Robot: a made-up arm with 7 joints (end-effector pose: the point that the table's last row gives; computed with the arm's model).
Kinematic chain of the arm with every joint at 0, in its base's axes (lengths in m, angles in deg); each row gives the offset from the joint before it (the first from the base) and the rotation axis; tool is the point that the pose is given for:
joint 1: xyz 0 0.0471 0 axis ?
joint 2: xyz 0 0.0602 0 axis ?
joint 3: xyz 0 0 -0.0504 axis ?
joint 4: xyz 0 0 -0.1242 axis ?
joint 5: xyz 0 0 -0.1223 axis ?
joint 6: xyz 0 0 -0.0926 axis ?
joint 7: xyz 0 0 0 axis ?
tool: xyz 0 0 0
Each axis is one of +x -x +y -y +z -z.
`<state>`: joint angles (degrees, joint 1 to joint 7).
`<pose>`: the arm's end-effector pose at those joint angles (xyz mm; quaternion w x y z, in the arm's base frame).
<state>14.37 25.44 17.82 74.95 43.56 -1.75 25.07</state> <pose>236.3 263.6 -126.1 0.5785 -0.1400 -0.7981 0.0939</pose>
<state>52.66 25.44 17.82 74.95 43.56 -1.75 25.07</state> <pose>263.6 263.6 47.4 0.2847 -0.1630 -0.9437 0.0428</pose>
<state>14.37 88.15 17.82 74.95 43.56 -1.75 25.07</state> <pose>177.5 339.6 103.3 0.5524 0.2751 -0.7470 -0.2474</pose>
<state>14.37 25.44 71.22 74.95 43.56 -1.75 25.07</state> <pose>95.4 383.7 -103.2 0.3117 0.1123 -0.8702 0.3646</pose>
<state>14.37 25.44 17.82 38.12 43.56 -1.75 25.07</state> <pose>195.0 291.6 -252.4 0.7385 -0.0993 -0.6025 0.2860</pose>
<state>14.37 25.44 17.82 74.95 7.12 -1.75 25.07</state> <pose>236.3 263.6 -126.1 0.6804 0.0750 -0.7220 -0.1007</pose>
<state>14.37 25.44 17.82 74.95 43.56 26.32 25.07</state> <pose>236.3 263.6 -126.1 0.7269 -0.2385 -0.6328 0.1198</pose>
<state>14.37 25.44 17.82 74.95 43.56 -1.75 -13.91</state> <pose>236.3 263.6 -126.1 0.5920 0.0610 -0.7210 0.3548</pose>
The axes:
joint 1: -y
joint 2: +x
joint 3: +z
joint 4: -y
joint 5: +z
joint 6: +y
joint 7: -x

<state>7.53 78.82 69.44 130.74 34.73 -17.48 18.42</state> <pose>38.0 170.6 149.2 0.1079 -0.3669 0.8002 0.4620</pose>
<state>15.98 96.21 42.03 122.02 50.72 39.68 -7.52</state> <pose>94.9 154.4 160.2 0.4145 0.4028 -0.7857 -0.2204</pose>
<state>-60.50 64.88 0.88 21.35 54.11 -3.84 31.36</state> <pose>-99.0 447.1 -145.9 0.9695 0.2400 0.0217 0.0448</pose>
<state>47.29 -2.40 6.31 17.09 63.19 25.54 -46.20</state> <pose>321.8 98.3 -211.6 0.8714 -0.0705 -0.0897 0.4771</pose>
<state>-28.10 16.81 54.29 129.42 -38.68 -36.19 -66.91</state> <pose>86.6 247.4 -43.5 0.0898 -0.6403 0.7627 -0.0167</pose>
